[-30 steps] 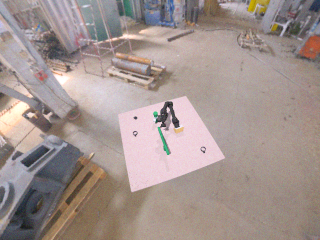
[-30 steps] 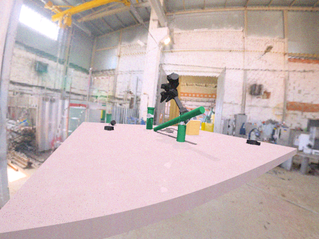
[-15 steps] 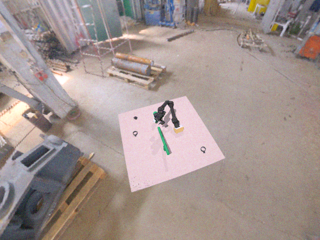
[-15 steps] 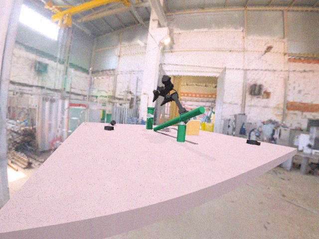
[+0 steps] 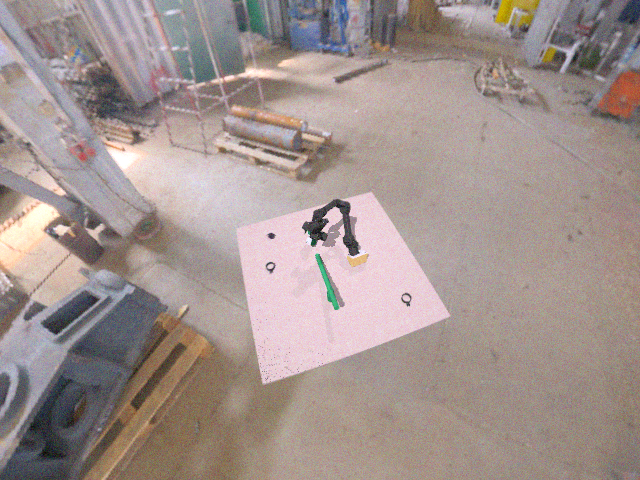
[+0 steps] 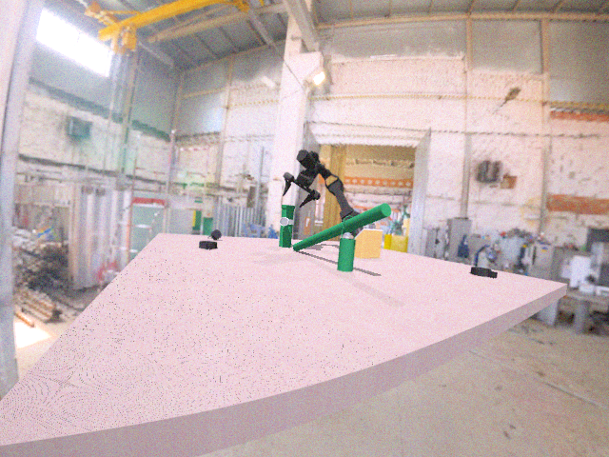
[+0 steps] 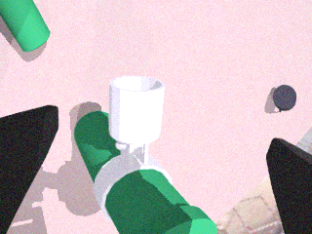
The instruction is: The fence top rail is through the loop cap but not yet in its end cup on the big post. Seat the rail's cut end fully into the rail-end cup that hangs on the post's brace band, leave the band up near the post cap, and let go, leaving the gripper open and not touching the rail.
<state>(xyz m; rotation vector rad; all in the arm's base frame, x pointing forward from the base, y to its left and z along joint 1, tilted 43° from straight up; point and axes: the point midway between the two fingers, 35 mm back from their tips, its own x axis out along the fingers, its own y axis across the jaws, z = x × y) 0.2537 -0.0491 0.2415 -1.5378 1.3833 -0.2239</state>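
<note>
My gripper tip is 30 mm past the pale fitting, 70 mm to the left of it and 90 mm above it. The rest, counted from my gripper tip: short green post: 60 mm ahead, 410 mm to the left, 110 mm below; then black cap: 240 mm ahead, 340 mm to the right, 200 mm below.
</note>
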